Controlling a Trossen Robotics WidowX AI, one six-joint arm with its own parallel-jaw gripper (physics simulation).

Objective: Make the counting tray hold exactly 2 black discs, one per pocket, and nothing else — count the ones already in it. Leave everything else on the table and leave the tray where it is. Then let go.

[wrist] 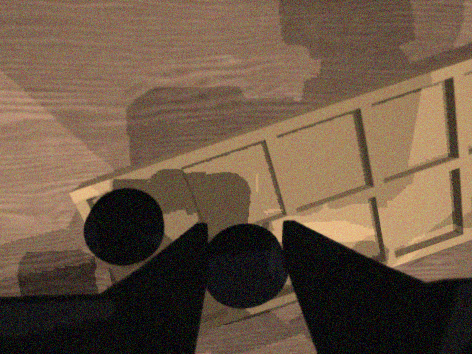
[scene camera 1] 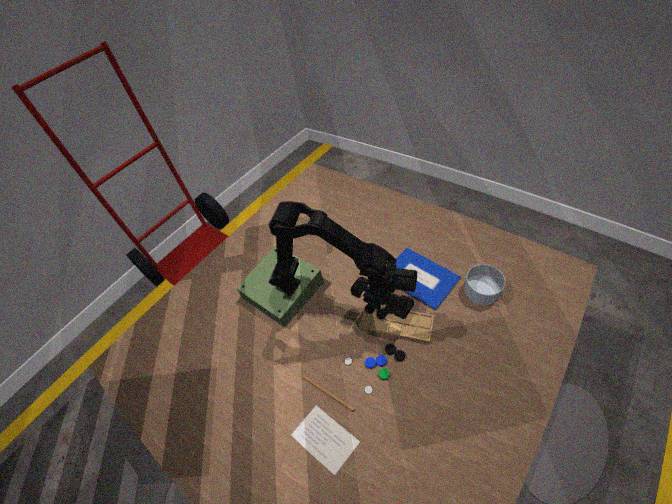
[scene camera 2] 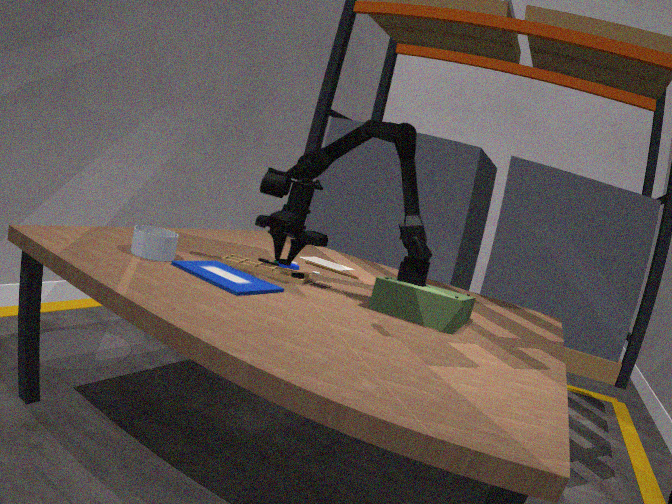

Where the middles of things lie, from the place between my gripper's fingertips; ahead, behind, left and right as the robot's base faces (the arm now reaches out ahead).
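There's a bowl (scene camera 2: pixel 153 243) that's 250 mm ahead of my hand, 240 mm to the left of it and 10 mm below it. As for the tan counting tray (scene camera 1: pixel 417 326), my gripper is 50 mm short of it and 30 mm above it.
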